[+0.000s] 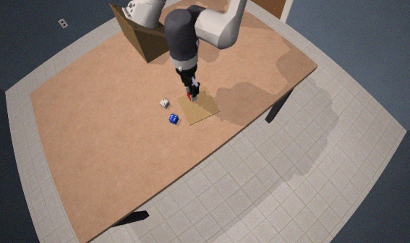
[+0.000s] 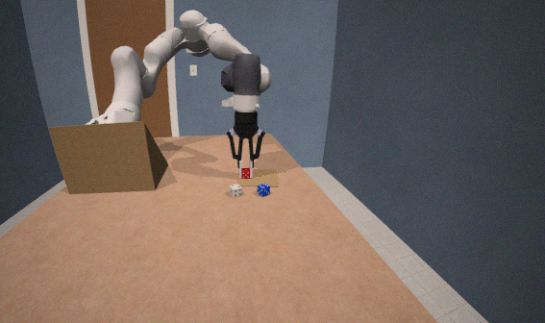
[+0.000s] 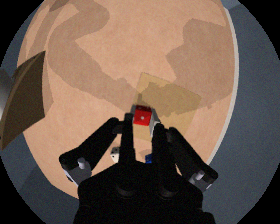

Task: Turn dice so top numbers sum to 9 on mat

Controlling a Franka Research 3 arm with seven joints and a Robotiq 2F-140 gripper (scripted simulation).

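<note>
Now: hand 2 cm above the red die. The rest, counted from my hand: white die 11 cm to the right, 4 cm behind, 3 cm below; then blue die 12 cm to the right, 4 cm ahead, 3 cm below; then tan mat 5 cm ahead, 4 cm below.
</note>
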